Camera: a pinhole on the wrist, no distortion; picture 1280 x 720 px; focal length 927.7 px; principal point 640.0 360.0 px. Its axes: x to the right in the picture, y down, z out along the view. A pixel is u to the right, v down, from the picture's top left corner.
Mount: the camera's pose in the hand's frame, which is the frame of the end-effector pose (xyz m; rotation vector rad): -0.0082 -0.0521 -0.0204 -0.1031 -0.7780 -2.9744
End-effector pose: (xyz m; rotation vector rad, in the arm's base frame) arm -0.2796 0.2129 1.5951 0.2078 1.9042 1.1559
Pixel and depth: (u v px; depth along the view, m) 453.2 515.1 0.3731
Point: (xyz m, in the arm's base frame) -0.1108 0.5149 1.5439
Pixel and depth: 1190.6 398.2 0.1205
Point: -0.1660 0.2327 1.6207
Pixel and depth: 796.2 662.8 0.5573
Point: 0.1589 0.5713 1.5724
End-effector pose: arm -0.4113 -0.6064 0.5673 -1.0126 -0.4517 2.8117
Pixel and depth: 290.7 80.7 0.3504
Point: -0.6570 -0.8380 0.5816
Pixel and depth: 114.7 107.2 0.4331
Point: -0.7828 -0.8809 0.5353
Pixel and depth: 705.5 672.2 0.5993
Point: -0.7929 -0.8117 0.9909
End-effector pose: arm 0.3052 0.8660 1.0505 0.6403 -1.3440 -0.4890
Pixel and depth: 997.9 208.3 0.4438
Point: -0.0698 1.0877 1.1152
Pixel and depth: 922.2 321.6 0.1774
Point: 0.1619 0.9112 1.0509
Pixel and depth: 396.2 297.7 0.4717
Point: -0.0386 0.8814 1.3298
